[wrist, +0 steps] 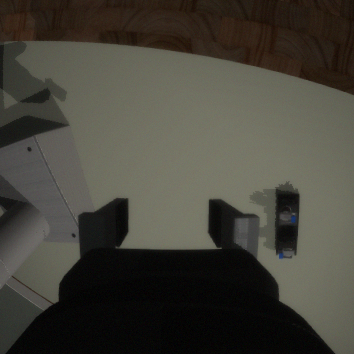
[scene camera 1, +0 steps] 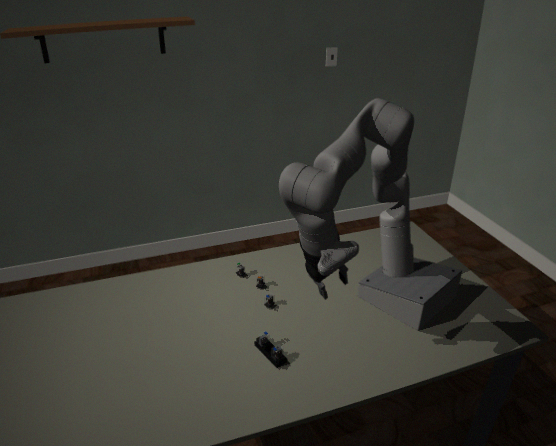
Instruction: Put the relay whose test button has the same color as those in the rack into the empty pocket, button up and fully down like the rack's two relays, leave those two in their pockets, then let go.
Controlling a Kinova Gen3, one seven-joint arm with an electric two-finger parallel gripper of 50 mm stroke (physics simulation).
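Places are measured from the arm's base along level axes (x ahead, y left, z up), in millimetres.
Pixels of known places: gripper, fingertip midpoint: [wrist: 167, 215] [scene camera 1: 333, 288]; arm's base, link origin: [wrist: 33, 219] [scene camera 1: 396, 270].
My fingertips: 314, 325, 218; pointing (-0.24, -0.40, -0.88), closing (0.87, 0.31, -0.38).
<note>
Ahead of a thing's pixels: the offset from my fingertips to its top centre, as dx, dy, dz. "spot": to the spot under its first point. Level surfaces: height alone.
The black rack @[spot: +105, -54, -286] [scene camera 1: 283, 363] [wrist: 288, 198] lies on the table, holding two upright relays with blue buttons, one at the rear @[+149, -125, -239] [scene camera 1: 264, 341] [wrist: 287, 254] and one nearer the front @[spot: +121, -56, -247] [scene camera 1: 277, 353] [wrist: 286, 215]. A dark gap shows between them in the wrist view. Three loose relays stand behind the rack in the scene view: a blue-button relay @[+109, -299, -243] [scene camera 1: 270, 301], an orange-button relay @[+124, -400, -243] [scene camera 1: 261, 282] and a green-button relay @[+184, -474, -243] [scene camera 1: 241, 270]. They do not show in the wrist view. My gripper [scene camera 1: 334, 288] [wrist: 167, 215] is open and empty, above the table, right of the loose relays in the scene view.
The robot's base block [scene camera 1: 410, 292] [wrist: 45, 185] stands on the table @[dz -287] [scene camera 1: 150, 360] [wrist: 165, 100], right of the gripper in the scene view. The table's edge borders the wooden floor [wrist: 190, 25]. A wall shelf [scene camera 1: 100, 26] hangs high at the back left.
</note>
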